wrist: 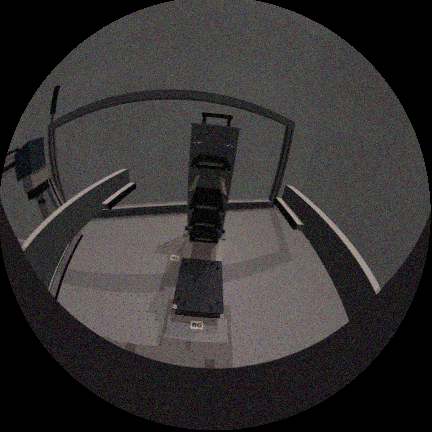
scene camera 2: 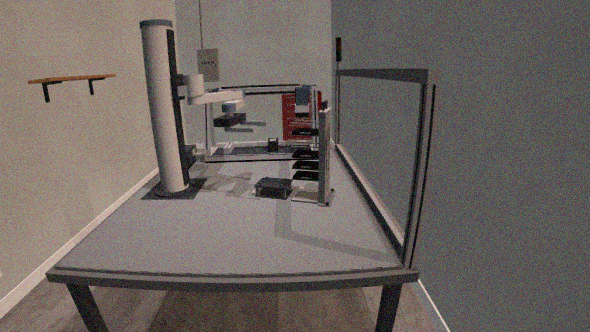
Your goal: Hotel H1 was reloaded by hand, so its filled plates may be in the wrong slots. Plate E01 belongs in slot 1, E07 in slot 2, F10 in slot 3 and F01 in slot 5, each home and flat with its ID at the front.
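Frame: origin at the arm's base, x left, y back, z up, level; metres.
Seen in the pictures: gripper, fingertip midpoint: (wrist: 203, 181) (scene camera 2: 260, 126); arm's base at its link origin: (scene camera 2: 176, 190).
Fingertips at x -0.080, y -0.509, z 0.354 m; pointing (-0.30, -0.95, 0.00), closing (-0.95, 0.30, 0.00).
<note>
Pixels of each thing's top centre, then the offset from my fingertips to it. "spot": a spot on its surface instead.
- top plate at its top centre: (wrist: 211, 157) (scene camera 2: 307, 130) dy -0.220, dx -0.069, dz -0.011 m
- second plate at its top centre: (wrist: 207, 195) (scene camera 2: 307, 152) dy -0.220, dx -0.069, dz -0.117 m
- third plate at its top centre: (wrist: 205, 210) (scene camera 2: 307, 163) dy -0.220, dx -0.069, dz -0.170 m
- lowest plate at its top centre: (wrist: 204, 224) (scene camera 2: 307, 174) dy -0.220, dx -0.069, dz -0.224 m
- RG label at a spot on its surface: (wrist: 196, 325) spot: dy +0.053, dx +0.013, dz -0.341 m
- gantry frame with a blue-grey head, surface spot: (scene camera 2: 303, 95) spot: dy -0.239, dx +0.545, dz +0.098 m
- small black block at a spot on its surface: (scene camera 2: 272, 144) spot: dy -0.019, dx +0.596, dz -0.241 m
Hotel H1 (scene camera 2: 324, 155) (wrist: 214, 142) is an upright grey rack at the right of the table. Four dark plates show in it, stacked with gaps: a top plate (scene camera 2: 305, 132) (wrist: 211, 162) stands apart, above a second plate (scene camera 2: 305, 154), a third plate (scene camera 2: 306, 165) and a lowest plate (scene camera 2: 306, 175). Their IDs are too small and grainy to read, and I cannot tell if each is fully seated. My gripper (scene camera 2: 258, 127) (wrist: 203, 181) is open and empty, high above the table. It faces the hotel but stands apart from it, with the hotel between the fingers in the wrist view.
A low black stand (scene camera 2: 273, 185) (wrist: 199, 287) with an RG label (wrist: 196, 325) is in front of the hotel. A gantry frame with a blue-grey head (scene camera 2: 303, 95) (wrist: 31, 157) and a small black block (scene camera 2: 272, 144) are behind. A guard frame (scene camera 2: 424, 150) (wrist: 172, 94) edges the table.
</note>
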